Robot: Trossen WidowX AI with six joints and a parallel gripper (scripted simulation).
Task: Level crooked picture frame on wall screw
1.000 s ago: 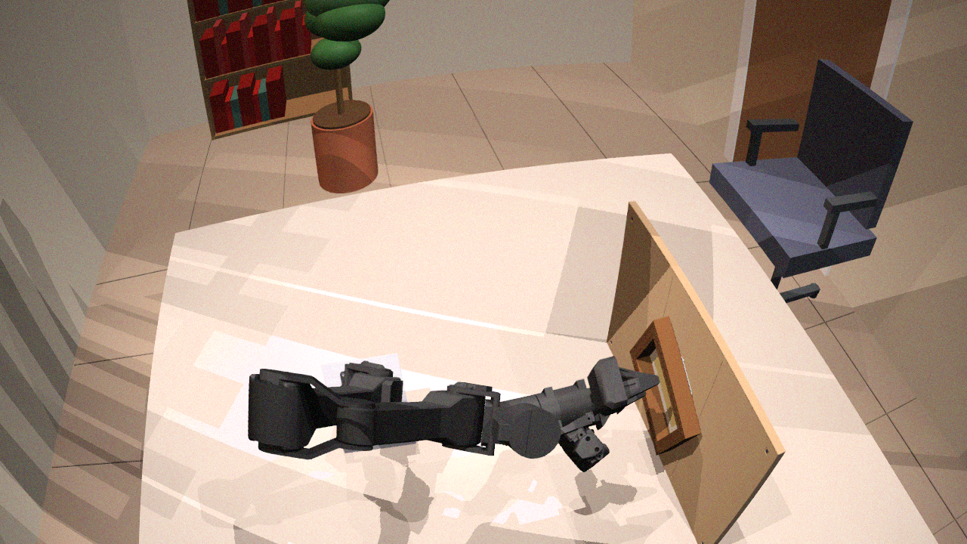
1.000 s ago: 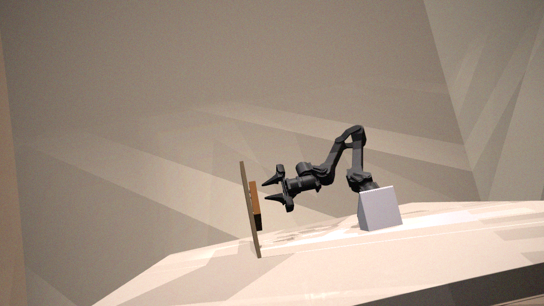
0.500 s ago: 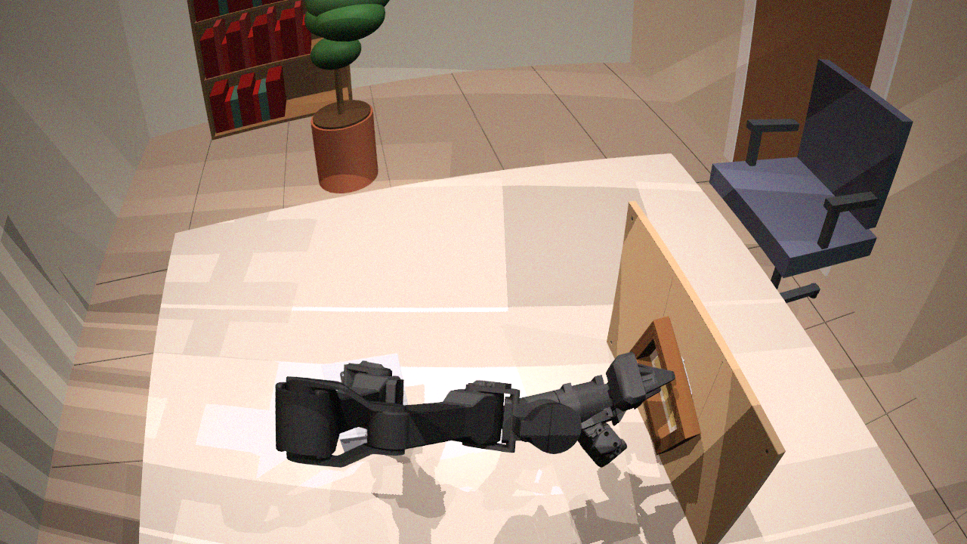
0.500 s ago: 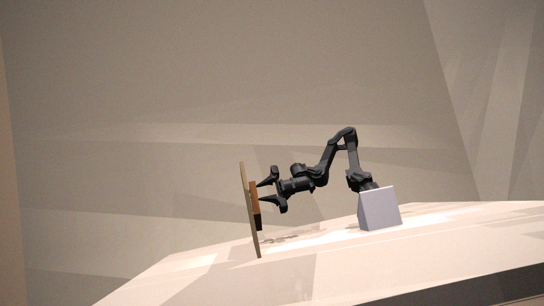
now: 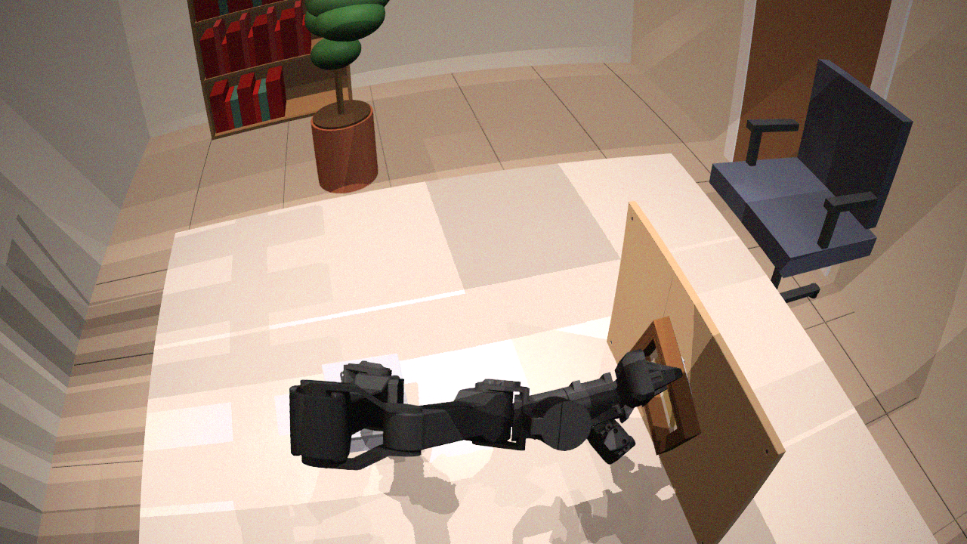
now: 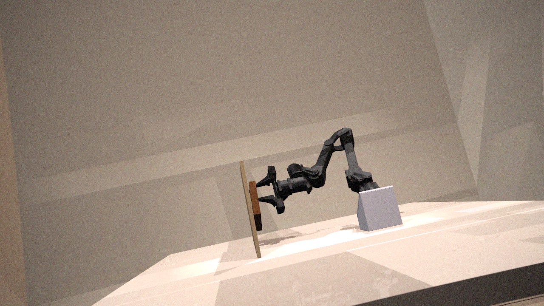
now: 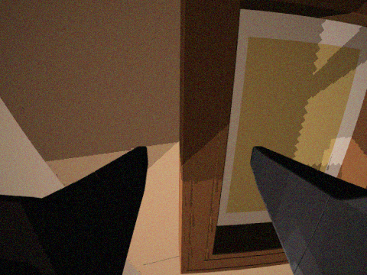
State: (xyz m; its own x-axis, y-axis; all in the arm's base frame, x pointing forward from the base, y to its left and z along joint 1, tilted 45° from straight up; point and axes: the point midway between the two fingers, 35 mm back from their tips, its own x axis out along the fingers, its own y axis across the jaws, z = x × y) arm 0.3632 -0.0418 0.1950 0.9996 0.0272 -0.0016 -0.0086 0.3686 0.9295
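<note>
Now: gripper tip 50 mm above the picture frame, 20 mm to the right of it and 10 mm short of it. From my gripper tip the other things lie so: board wall: 50 mm below, 20 mm to the left, 20 mm ahead.
</note>
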